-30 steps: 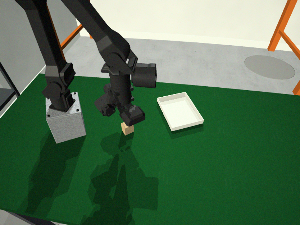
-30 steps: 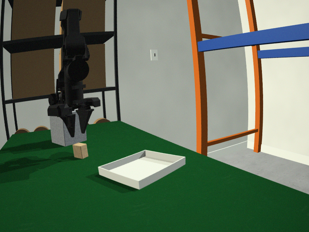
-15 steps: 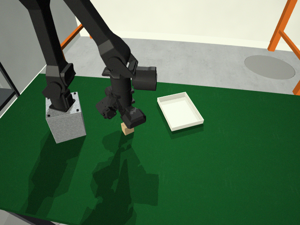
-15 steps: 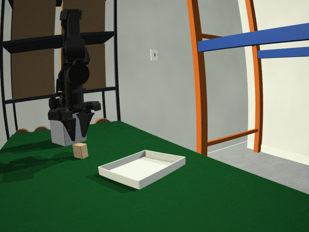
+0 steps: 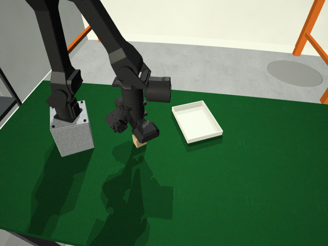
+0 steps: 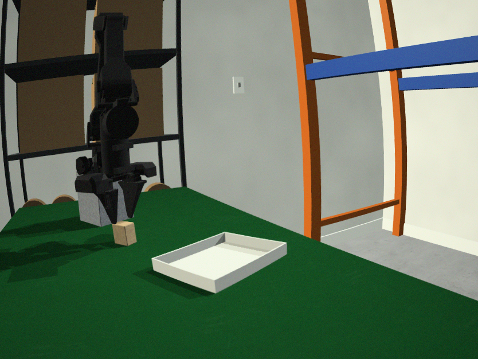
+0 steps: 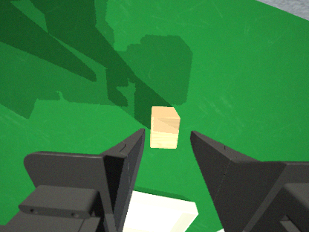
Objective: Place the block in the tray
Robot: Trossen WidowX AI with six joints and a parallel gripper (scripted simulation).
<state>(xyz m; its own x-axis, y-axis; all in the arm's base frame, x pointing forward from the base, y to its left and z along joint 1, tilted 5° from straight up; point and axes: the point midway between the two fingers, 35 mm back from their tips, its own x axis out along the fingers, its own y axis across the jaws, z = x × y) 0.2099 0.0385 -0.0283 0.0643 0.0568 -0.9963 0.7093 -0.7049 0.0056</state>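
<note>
My hand is 60 mm above the wooden block. Also, from my hand: white tray: 170 mm ahead, 140 mm to the left, 70 mm below.
</note>
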